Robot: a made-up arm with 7 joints. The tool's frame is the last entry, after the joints. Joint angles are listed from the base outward. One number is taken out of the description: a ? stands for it. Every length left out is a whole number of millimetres.
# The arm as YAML. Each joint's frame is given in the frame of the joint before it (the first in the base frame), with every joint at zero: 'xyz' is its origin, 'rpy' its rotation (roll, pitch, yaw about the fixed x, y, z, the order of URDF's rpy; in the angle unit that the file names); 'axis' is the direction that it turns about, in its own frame. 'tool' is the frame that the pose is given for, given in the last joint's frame.
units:
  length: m
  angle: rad
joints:
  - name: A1
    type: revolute
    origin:
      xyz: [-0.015, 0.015, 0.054]
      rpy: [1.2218, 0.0, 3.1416]
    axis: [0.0, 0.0, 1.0]
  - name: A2
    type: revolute
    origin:
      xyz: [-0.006, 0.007, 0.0]
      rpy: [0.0, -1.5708, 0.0]
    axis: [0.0, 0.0, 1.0]
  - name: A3
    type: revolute
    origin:
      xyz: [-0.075, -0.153, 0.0]
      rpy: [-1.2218, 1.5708, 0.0]
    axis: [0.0, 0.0, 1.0]
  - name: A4
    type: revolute
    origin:
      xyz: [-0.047, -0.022, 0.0]
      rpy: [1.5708, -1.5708, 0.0]
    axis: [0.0, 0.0, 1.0]
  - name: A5
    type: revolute
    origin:
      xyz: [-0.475, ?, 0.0]
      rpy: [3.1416, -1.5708, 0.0]
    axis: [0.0, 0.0, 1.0]
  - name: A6
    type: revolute
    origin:
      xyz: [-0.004, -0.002, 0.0]
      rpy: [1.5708, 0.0, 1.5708]
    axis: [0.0, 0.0, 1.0]
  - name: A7
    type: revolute
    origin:
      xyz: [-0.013, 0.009, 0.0]
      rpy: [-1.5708, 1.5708, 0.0]
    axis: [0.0, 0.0, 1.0]
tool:
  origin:
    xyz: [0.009, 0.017, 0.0]
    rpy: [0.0, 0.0, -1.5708]
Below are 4 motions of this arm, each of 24 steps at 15 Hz.
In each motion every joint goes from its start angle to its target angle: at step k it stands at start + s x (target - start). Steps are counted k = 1, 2, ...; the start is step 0. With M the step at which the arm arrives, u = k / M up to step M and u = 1 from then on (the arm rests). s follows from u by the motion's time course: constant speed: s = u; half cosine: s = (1 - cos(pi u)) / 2; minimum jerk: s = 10 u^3 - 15 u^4 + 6 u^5.
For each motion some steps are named. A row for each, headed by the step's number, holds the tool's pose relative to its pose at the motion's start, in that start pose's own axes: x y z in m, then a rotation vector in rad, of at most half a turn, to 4 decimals.
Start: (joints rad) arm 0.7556 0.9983 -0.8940 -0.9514 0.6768 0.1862 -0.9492
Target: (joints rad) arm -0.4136 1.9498 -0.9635 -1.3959 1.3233 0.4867 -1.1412
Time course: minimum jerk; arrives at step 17
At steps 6, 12, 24:
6: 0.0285 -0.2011 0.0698 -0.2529 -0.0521 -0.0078
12: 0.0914 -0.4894 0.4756 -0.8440 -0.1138 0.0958
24: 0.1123 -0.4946 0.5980 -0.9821 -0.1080 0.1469

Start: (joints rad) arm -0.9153 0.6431 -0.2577 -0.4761 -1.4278 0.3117 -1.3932
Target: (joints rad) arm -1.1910 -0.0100 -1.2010 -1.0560 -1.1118 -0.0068 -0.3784
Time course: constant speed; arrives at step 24
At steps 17, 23, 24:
17: 0.2235 -0.4019 0.3369 -1.2483 -0.0357 0.6258
23: 0.2448 -0.4476 0.5462 -1.7155 0.1846 0.6656
24: 0.2435 -0.4486 0.5819 -1.7886 0.2341 0.6566

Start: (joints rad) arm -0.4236 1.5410 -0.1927 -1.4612 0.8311 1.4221 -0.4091
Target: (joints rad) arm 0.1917 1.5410 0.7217 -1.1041 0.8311 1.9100 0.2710
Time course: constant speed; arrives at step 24
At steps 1, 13, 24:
1: 0.0084 -0.0122 -0.0035 0.0097 -0.0245 0.0558
13: 0.1411 -0.1431 -0.0393 0.1023 -0.3301 0.7235
24: 0.3006 -0.2251 -0.0500 0.1536 -0.6260 1.3154

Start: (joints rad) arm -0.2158 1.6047 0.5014 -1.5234 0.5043 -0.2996 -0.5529
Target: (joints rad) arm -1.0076 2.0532 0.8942 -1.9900 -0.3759 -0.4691 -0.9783
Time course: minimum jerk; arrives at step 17
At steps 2, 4, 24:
2: -0.0047 -0.0081 -0.0037 -0.0135 0.0157 -0.0224
4: -0.0315 -0.0535 -0.0207 -0.0910 0.0978 -0.1496
24: -0.4113 -0.4736 0.1714 -1.2181 0.3145 -1.9774

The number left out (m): -0.054
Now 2 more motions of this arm.
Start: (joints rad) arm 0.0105 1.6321 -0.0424 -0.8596 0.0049 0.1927 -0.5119
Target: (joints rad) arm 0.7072 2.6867 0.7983 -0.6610 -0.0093 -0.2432 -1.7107
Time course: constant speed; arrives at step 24
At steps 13, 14, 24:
13: 0.1132 -0.2698 0.0633 -0.4897 -0.1898 -0.9659
14: 0.1067 -0.2918 0.0723 -0.5343 -0.2003 -1.0384
24: -0.0514 -0.4616 0.1827 -1.0755 -0.2913 -1.6688

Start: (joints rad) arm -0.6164 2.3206 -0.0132 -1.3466 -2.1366 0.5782 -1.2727
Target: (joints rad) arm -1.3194 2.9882 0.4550 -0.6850 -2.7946 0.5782 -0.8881
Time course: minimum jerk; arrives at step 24
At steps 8, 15, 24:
8: -0.1262 0.1521 0.0008 0.1370 0.1127 -0.2657
15: -0.2598 0.5596 0.2056 0.4004 0.5174 -0.8297
24: -0.2136 0.7233 0.3930 0.5151 0.7927 -1.0584

